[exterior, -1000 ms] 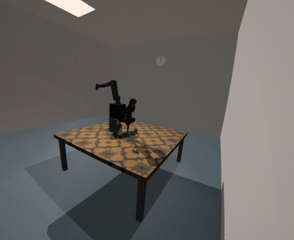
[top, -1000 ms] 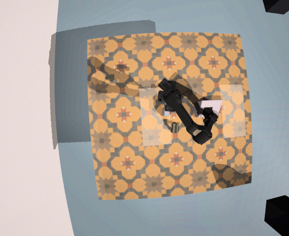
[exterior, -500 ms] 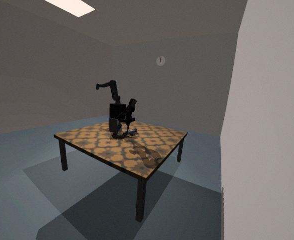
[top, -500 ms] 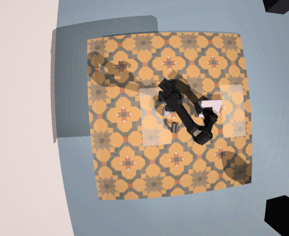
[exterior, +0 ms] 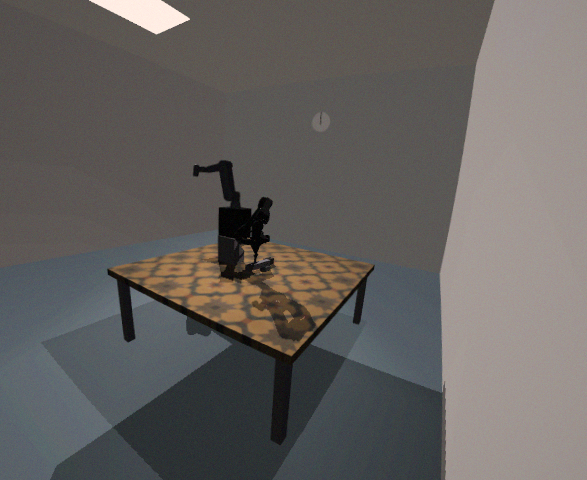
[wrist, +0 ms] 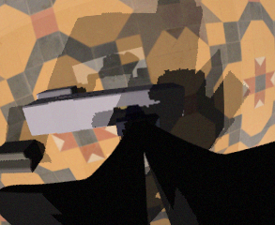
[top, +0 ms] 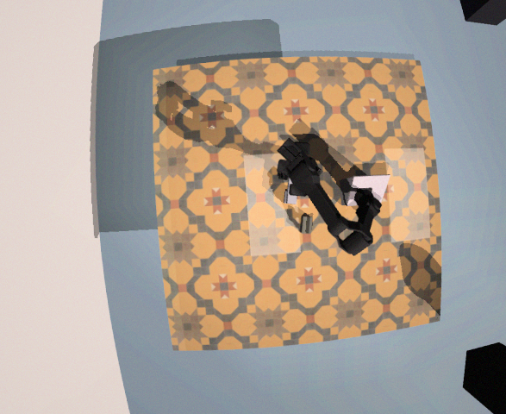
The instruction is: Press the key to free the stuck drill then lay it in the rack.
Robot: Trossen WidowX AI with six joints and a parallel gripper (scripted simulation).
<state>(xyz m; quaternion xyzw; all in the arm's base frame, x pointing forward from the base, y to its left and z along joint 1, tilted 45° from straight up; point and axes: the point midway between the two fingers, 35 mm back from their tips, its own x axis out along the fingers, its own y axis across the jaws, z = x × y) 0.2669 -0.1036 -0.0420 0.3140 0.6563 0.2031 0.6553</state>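
Now: gripper tip 3 cm above the dark key. Round my gripper tip: pale grey fixture: 9 cm below, 4 cm to the left; drill: 8 cm below, 5 cm to the left; dark rack: 21 cm to the left, 11 cm below, 5 cm behind.
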